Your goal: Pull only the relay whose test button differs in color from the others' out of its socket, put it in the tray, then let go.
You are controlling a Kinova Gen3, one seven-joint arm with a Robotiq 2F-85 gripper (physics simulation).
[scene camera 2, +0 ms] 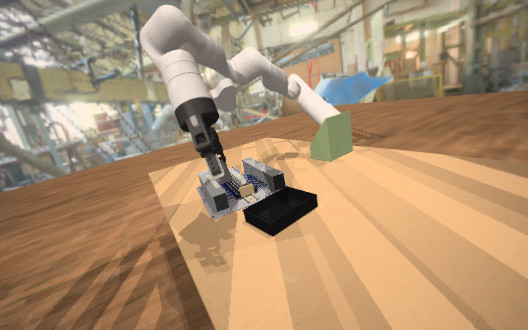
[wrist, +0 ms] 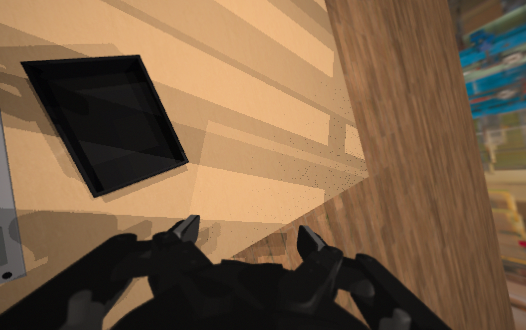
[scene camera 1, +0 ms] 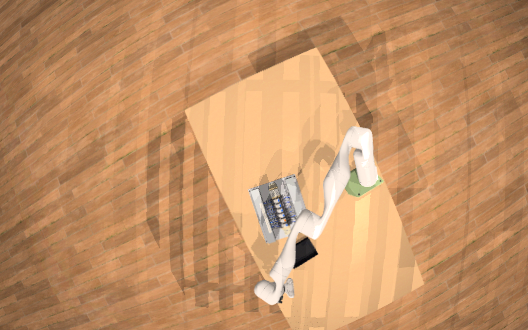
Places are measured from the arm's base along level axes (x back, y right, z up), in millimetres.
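Pixels of known places: gripper, fingertip midpoint: (scene camera 2: 223,180) (wrist: 249,231); arm's base at its link origin: (scene camera 2: 334,124) (scene camera 1: 367,179).
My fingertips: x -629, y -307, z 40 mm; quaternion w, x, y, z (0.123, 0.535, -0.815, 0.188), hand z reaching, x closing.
Observation:
Ahead of a thing's pixels: the offset from my fingertips to its top centre. Level surfaces: height alone.
A row of relays (scene camera 1: 280,207) (scene camera 2: 239,176) stands in sockets on a grey panel @(dx +157, dy +350, dz -160 mm) (scene camera 1: 299,197) (scene camera 2: 235,207) (wrist: 15,252). The relays are too small to tell which test button differs in color, and the arm covers part of the panel in scene camera 1. A black tray @(dx +154, dy +79, dz -136 mm) (scene camera 1: 306,251) (scene camera 2: 280,223) (wrist: 120,120) lies beside the panel; no relay shows in it. My gripper (scene camera 1: 281,300) (scene camera 2: 221,173) (wrist: 249,231) is open and empty. It hangs above the table's edge, to the side of the tray, tilted. The arm mostly hides it in scene camera 1.
Two grey raised ducts @(dx +62, dy +362, dz -108 mm) (scene camera 2: 215,195) @(dx +251, dy +338, dz -108 mm) (scene camera 2: 264,172) flank the relay row. The green arm base (scene camera 1: 361,187) (scene camera 2: 336,137) stands near the far long edge of the wooden table @(dz -171 mm) (scene camera 1: 270,110) (scene camera 2: 350,220) (wrist: 240,200). The table's corner shows beyond my fingers in the wrist view.

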